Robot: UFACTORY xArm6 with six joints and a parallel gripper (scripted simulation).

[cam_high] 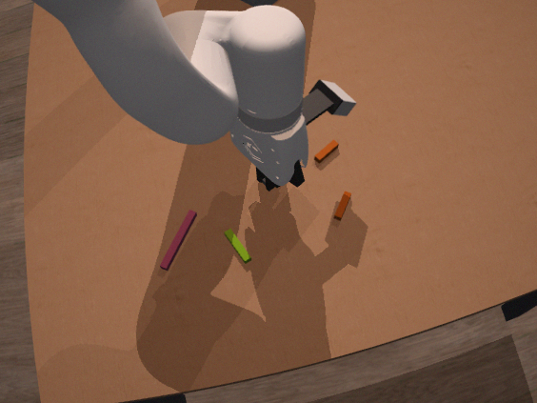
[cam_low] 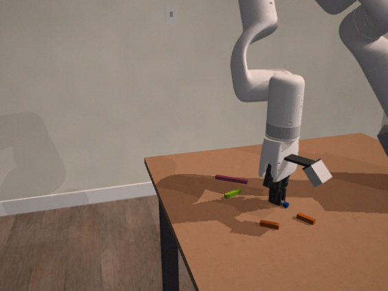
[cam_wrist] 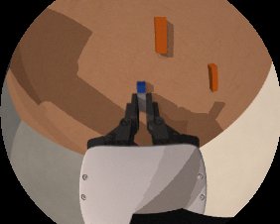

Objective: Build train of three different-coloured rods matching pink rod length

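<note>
Right now the grey rod is 2 cm below my hand. Round my hand: lime rod 8 cm ahead, 8 cm to the right, 2 cm below; pink rod 4 cm ahead, 15 cm to the right, 2 cm below; blue rod 1 cm behind, 2 cm to the left, 2 cm below.
</note>
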